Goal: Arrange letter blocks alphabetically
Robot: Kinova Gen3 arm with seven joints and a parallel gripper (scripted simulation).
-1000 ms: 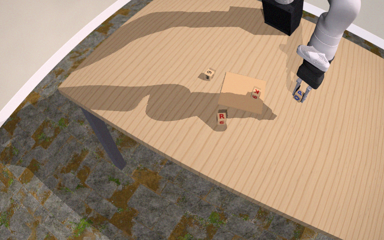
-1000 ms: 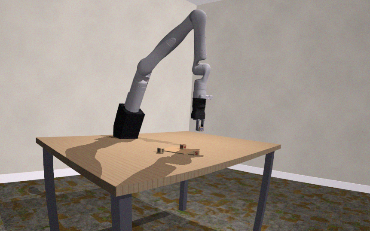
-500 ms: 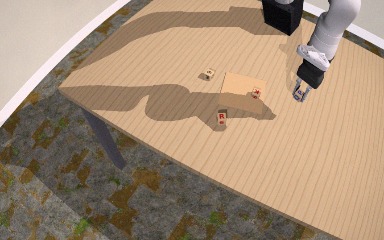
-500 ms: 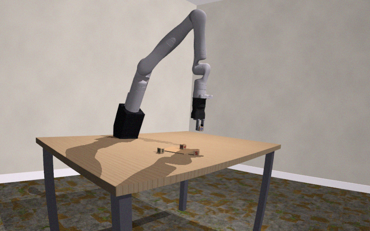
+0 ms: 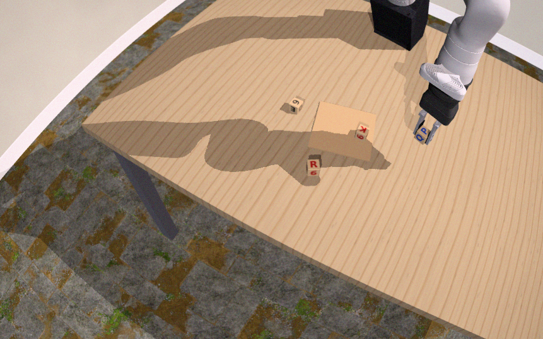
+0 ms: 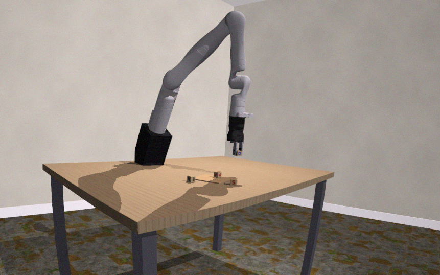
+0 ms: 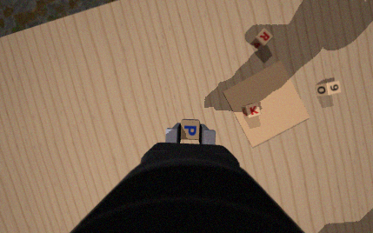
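Now: hand 20 mm past the tan mat, 170 mm to the left of it and 110 mm above it. Round my hand: block 30 mm behind, 300 mm to the right, 100 mm below.
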